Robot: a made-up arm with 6 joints.
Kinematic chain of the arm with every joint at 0, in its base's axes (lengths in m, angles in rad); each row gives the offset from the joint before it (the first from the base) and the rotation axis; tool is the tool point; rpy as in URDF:
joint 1: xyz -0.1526 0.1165 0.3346 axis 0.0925 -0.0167 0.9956
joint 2: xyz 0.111 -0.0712 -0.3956 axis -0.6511 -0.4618 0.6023
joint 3: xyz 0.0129 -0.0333 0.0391 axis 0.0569 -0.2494 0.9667
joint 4: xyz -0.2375 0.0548 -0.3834 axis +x
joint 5: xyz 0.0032 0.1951 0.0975 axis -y
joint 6: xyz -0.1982 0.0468 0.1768 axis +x
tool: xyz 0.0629 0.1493 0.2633 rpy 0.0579 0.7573 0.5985
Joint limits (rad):
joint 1: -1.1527..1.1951
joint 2: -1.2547..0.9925
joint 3: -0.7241..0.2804
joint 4: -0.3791..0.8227
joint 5: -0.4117..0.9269
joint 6: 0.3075..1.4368
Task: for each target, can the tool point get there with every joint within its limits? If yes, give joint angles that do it. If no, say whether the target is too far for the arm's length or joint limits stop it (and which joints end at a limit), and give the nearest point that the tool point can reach.
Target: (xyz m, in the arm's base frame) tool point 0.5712 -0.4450 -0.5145
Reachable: no: joint limits stop it (at a limit: joint 1, joint 2, joint 3, joint 4, joint 5) | nearest point 0.2307 -0.3119 -0.4322 | short by 0.375 m
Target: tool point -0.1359 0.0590 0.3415
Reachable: yes | joints -0.5096 -0.7855 -0.3384 0.2971 -0.1078 0.6622
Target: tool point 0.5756 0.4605 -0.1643
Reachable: no: joint limits stop it (at a limit: joint 1, joint 3, joint 4, joint 5, joint 6) | nearest point 0.4580 0.4309 -0.1187 | short by 0.130 m
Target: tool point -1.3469 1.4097 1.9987
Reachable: no: too far | nearest point -0.5047 0.6004 0.5186 | short by 1.885 m
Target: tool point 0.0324 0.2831 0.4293
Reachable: yes | joints -0.8768 -0.8688 -0.5301 0.3464 0.5954 0.6330
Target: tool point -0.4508 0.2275 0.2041
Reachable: yes | joints 0.3387 -0.2506 -0.0762 -0.0909 0.1944 0.8407
